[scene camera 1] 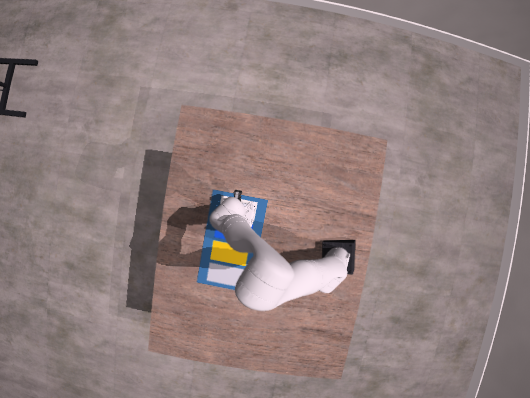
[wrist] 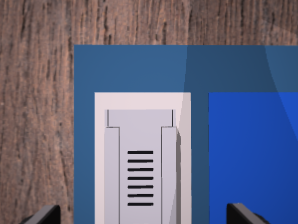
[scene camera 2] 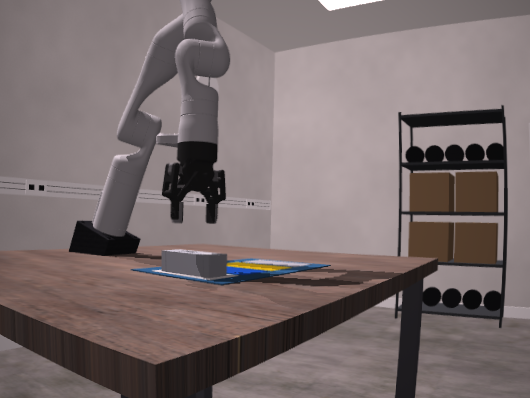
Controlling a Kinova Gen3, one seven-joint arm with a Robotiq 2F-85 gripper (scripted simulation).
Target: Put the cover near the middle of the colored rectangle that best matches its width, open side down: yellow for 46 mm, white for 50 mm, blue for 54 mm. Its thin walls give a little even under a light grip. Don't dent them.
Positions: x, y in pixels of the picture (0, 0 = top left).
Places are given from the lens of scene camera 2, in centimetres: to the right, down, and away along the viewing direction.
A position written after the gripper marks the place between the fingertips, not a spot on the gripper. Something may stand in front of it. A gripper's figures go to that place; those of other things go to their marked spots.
gripper (scene camera 2: 194, 223): -13, 4, 80
cover (scene camera 2: 194, 263): -12, 11, 76
